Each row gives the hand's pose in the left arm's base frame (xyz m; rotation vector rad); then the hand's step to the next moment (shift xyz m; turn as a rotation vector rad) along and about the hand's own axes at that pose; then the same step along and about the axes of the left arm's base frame.
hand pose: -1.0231 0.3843 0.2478 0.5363 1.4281 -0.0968
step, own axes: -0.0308 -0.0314 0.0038 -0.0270 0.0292 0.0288
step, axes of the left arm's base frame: -0.0133 -0.0368 0.0204 0.0330 0.0071 0.0357
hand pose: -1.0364 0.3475 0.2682 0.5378 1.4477 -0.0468
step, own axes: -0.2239 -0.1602 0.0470 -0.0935 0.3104 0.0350
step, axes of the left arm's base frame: -0.0444 -0.2232 0.1620 0.1270 0.2335 0.1889
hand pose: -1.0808 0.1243 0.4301 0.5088 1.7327 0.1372
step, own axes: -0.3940 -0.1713 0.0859 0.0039 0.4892 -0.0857
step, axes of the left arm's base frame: 0.0930 -0.3292 0.2738 0.0443 0.4552 0.1936
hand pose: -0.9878 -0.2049 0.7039 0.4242 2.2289 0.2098
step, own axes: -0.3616 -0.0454 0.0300 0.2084 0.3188 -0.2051
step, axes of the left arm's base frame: 0.2271 -0.1759 0.2263 -0.2083 0.3718 0.0740
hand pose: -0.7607 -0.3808 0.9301 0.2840 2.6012 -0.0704
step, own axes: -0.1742 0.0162 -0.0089 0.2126 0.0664 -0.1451
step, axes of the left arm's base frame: 0.1461 -0.0159 0.0953 -0.2365 0.1199 0.0189
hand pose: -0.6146 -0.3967 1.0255 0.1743 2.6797 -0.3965
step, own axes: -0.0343 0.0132 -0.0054 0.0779 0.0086 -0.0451
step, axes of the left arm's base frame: 0.0312 0.0121 0.0161 -0.0864 0.0265 0.0038
